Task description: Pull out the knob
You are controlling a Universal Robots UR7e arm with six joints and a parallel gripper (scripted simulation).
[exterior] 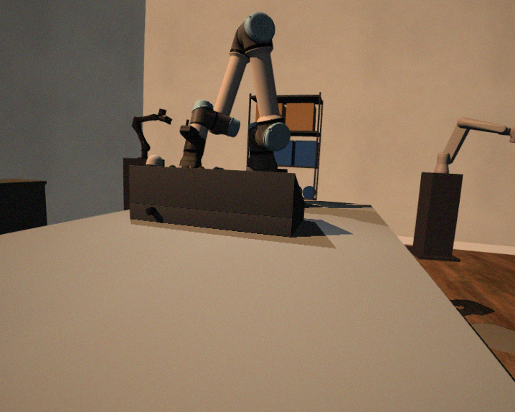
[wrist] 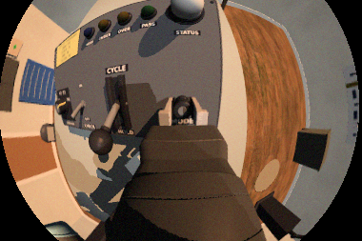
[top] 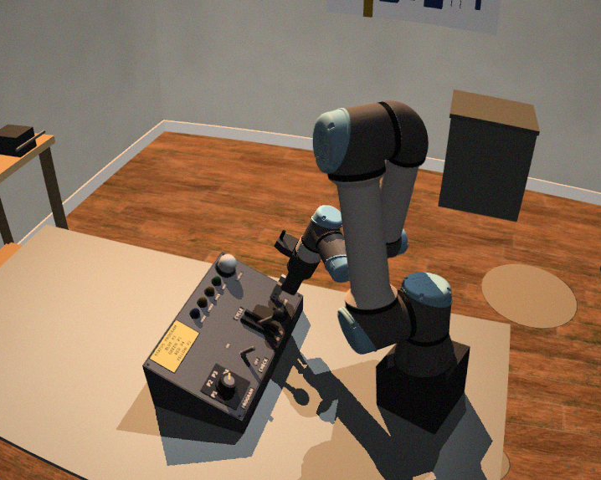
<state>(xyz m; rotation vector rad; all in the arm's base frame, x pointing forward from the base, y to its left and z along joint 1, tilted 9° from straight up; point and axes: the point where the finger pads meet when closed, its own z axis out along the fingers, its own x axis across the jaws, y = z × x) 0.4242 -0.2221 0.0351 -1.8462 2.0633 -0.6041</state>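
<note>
Now: hand 10 mm above the mode knob. Also, from my hand: dark console 60 mm ahead, 170 mm to the left, 30 mm below; then black-ball lever 10 mm behind, 120 mm to the left; then program selector 50 mm ahead, 340 mm to the left, 10 mm below.
</note>
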